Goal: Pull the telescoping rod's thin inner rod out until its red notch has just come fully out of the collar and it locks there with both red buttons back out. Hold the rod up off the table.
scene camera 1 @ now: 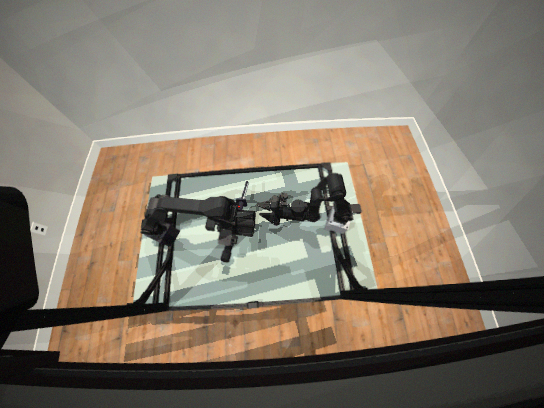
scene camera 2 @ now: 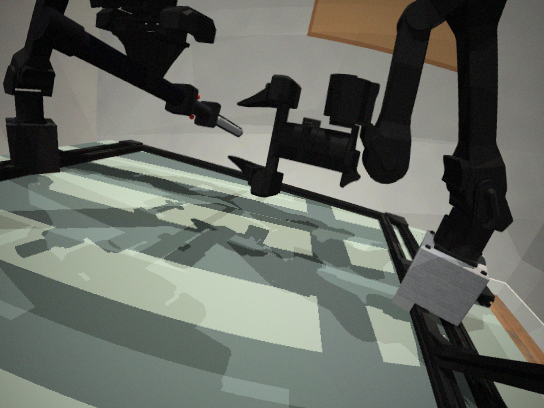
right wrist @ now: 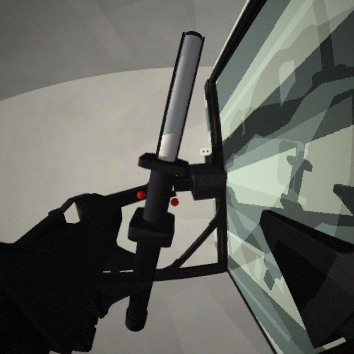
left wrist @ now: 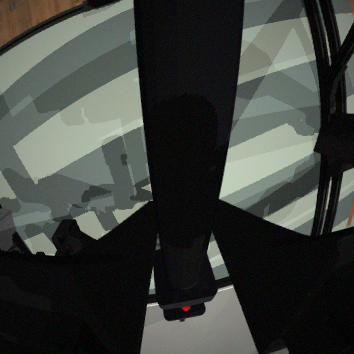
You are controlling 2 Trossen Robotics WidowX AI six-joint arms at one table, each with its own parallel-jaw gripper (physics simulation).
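Observation:
The telescoping rod (scene camera 1: pixel 245 190) (scene camera 2: pixel 125 67) (left wrist: pixel 187 150) (right wrist: pixel 145 270) is up off the table, slanting in scene camera 2. Its silver inner rod (scene camera 2: pixel 229 125) (right wrist: pixel 181 95) sticks out of the black collar (scene camera 2: pixel 202 107) (right wrist: pixel 160 192). Both red buttons show beside the collar in the right wrist view. A red notch does not show on the inner rod. My left gripper (scene camera 2: pixel 156 77) (left wrist: pixel 182 205) is shut on the rod's black outer tube. My right gripper (scene camera 1: pixel 260 210) (scene camera 2: pixel 234 131) (right wrist: pixel 193 215) is open and empty; in scene camera 2 its fingertips appear above and below the inner rod's end.
The table (scene camera 1: pixel 240 285) (scene camera 2: pixel 280 370) has a black frame (scene camera 1: pixel 250 171) (scene camera 2: pixel 400 250) along its edges. A grey metal block (scene camera 2: pixel 442 287) sits at the right arm's base in scene camera 2. Patterned shadows fall on the table top.

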